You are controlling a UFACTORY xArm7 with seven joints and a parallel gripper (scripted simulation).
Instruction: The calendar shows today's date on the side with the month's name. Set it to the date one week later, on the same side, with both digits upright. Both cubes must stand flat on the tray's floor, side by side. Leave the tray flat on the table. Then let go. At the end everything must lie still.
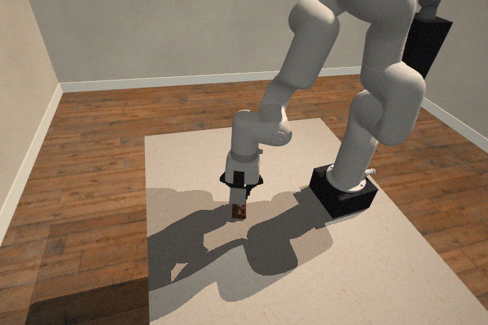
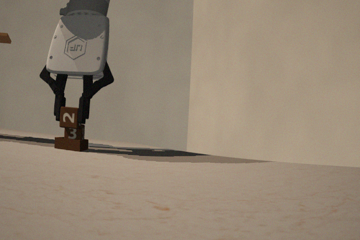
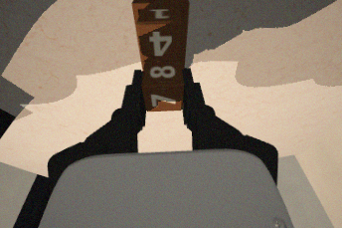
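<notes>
My gripper is now 50 mm above the brown calendar tray and 20 mm to the right of it.
</notes>
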